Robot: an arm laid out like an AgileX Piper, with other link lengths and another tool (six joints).
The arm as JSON. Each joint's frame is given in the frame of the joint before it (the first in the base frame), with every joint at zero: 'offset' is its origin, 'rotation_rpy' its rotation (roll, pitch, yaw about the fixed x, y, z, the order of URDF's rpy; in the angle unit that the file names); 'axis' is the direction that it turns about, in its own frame. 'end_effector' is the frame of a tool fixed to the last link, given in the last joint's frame.
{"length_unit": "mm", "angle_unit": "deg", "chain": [
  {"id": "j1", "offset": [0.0, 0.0, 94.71], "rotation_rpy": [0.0, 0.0, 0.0], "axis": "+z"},
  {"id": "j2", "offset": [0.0, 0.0, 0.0], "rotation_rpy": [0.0, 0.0, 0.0], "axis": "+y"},
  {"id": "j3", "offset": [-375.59, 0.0, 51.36], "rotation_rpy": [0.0, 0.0, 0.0], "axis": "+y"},
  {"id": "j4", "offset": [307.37, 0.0, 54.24], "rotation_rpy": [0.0, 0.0, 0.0], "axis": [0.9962, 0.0, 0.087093]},
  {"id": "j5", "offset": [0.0, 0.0, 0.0], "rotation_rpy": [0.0, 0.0, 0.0], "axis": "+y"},
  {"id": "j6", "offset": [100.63, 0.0, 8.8], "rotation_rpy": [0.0, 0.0, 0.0], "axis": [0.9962, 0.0, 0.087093]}
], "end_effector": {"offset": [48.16, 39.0, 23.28], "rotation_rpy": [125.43, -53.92, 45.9]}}
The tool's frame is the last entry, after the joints.
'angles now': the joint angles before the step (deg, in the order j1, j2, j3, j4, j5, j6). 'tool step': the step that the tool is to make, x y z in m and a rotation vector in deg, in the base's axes. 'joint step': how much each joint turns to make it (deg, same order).
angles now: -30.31, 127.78, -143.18, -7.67, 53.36, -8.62
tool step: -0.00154, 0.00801, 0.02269, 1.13, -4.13, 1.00
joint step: -0.01, -0.70, -1.50, 3.01, -0.78, 0.34
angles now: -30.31, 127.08, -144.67, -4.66, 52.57, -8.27
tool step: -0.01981, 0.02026, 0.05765, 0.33, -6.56, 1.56
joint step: -0.01, -3.43, -2.18, 3.82, 0.12, 0.15
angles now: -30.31, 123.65, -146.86, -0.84, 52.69, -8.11
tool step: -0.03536, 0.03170, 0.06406, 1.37, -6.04, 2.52
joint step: -0.01, -5.53, -0.51, 4.87, 1.51, 0.09
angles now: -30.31, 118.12, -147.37, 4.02, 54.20, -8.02
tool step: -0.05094, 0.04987, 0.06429, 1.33, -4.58, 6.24
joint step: -0.01, -6.92, -0.10, 8.08, 4.09, -2.73
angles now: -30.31, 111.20, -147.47, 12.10, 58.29, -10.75
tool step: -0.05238, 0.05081, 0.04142, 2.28, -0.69, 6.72
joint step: 0.09, -6.03, -0.24, 6.93, 7.40, -1.33
